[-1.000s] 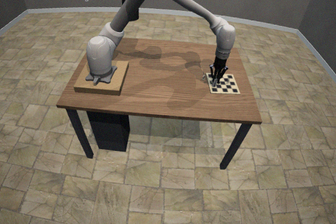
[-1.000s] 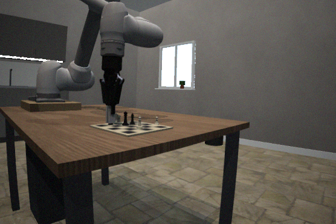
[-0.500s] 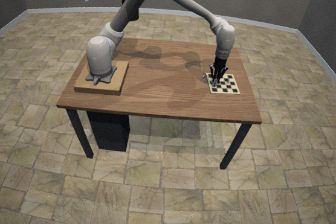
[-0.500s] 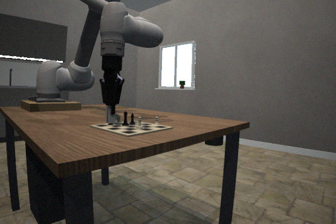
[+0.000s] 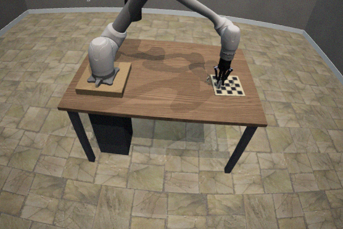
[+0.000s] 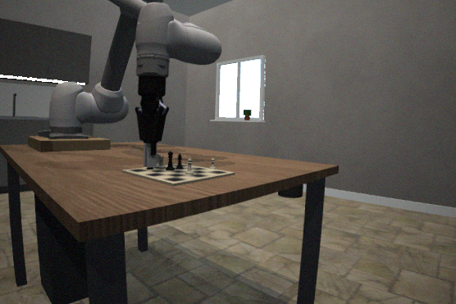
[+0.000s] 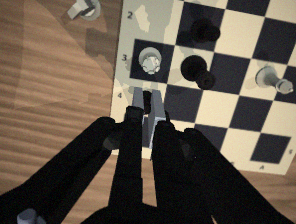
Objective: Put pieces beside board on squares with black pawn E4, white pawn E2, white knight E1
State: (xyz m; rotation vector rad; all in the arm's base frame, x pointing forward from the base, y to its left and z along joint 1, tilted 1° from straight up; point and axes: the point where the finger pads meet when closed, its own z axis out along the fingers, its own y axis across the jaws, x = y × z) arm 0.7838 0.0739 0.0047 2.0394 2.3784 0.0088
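My gripper is now 3 cm above the black pawn. From my hand the other things lie so: white knight: 8 cm behind, 6 cm to the left, 3 cm below; chessboard: 7 cm ahead, 5 cm to the left, 4 cm below; pale pawn: 11 cm ahead, 6 cm to the left, 2 cm below.
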